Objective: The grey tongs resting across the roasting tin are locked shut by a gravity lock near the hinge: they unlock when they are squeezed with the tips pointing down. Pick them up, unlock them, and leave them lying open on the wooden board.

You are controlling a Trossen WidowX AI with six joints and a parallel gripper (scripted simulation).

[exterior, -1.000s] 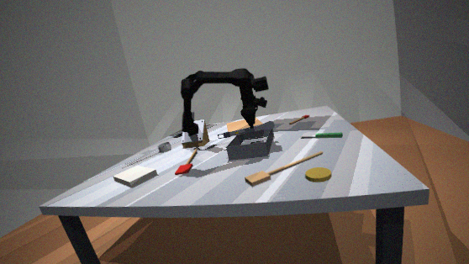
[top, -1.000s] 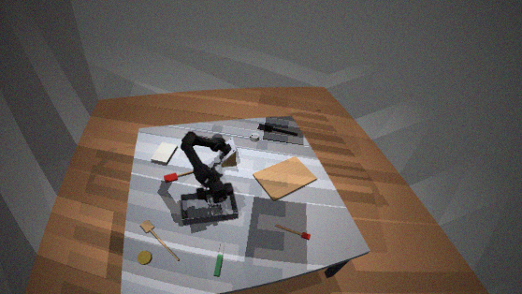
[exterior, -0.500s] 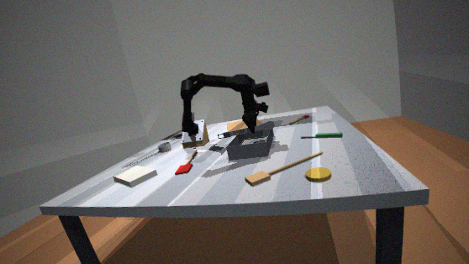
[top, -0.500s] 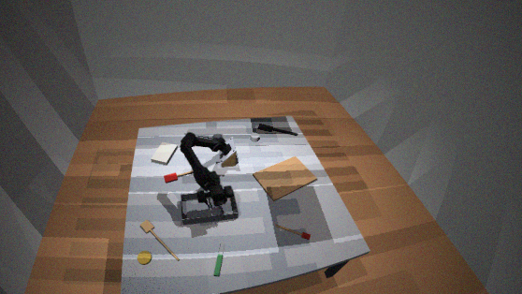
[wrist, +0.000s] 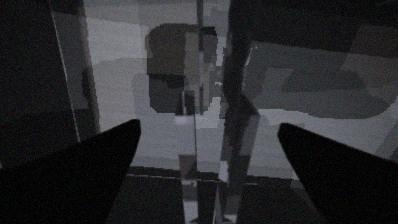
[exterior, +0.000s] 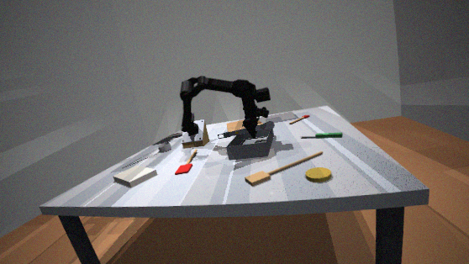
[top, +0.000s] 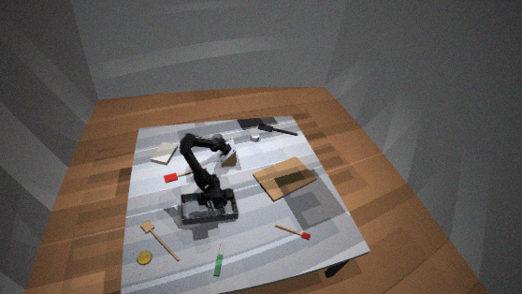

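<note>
My gripper tip is 1 cm past the roasting tin, 4 cm to the left of it and 1 cm above it. From my gripper tip the other things lie so: red spatula (30 cm behind, 15 cm to the right, 3 cm below); then yellow disc (20 cm ahead, 42 cm to the right, 3 cm below); then green tool (28 cm ahead, 6 cm to the right, 3 cm below).
</note>
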